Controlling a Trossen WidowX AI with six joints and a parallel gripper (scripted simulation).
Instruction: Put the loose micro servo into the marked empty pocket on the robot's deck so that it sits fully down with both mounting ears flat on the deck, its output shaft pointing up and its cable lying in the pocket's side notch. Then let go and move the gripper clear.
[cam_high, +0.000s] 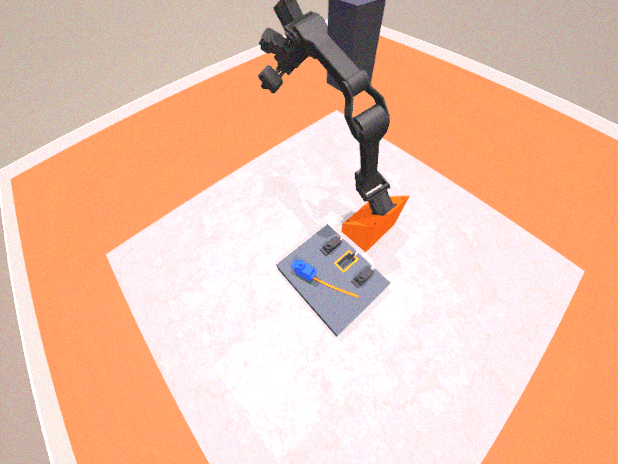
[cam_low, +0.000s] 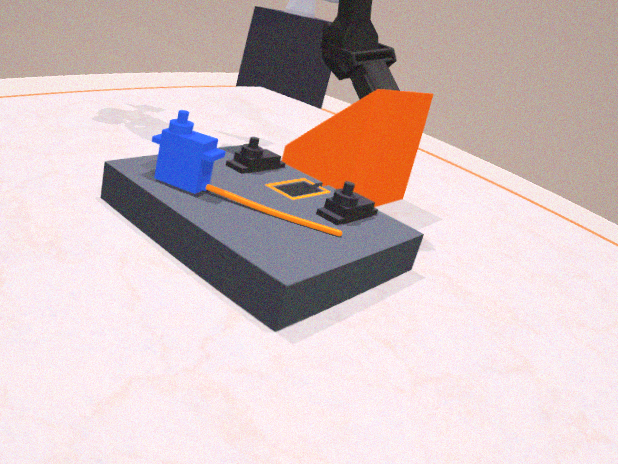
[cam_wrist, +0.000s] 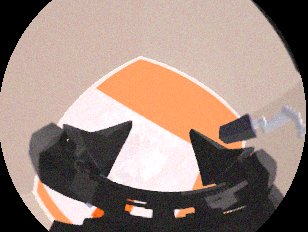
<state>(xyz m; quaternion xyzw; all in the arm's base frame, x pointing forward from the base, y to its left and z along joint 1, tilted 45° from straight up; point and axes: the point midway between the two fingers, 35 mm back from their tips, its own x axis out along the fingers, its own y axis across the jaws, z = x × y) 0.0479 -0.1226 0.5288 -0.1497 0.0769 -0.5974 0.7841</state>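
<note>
Right now my gripper tip is 52 cm to the right of the grey deck, 38 cm above it and 22 cm short of it.
</note>
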